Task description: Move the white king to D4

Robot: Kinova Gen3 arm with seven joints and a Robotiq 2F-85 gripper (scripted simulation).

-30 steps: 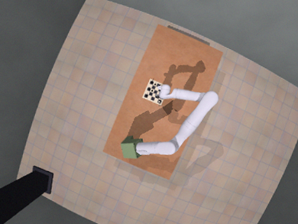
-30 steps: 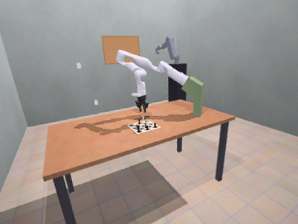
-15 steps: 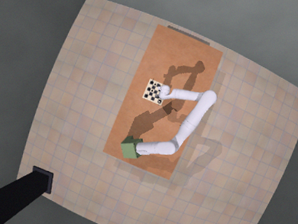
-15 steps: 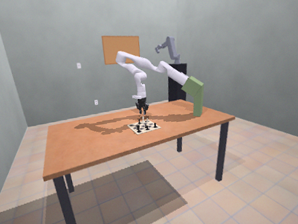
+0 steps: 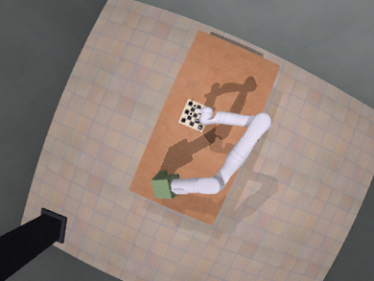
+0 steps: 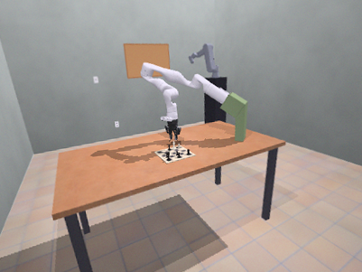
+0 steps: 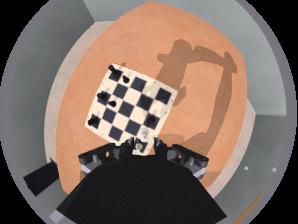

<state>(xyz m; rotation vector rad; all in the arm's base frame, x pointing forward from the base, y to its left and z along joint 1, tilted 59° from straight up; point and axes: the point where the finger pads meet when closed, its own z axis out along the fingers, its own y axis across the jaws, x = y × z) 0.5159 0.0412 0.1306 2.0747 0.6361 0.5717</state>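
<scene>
Right now the white king is 60 mm below my hand. Round my hand: white piece 40 mm behind, 80 mm below; then chessboard 50 mm ahead, 70 mm to the left, 90 mm below.
</scene>
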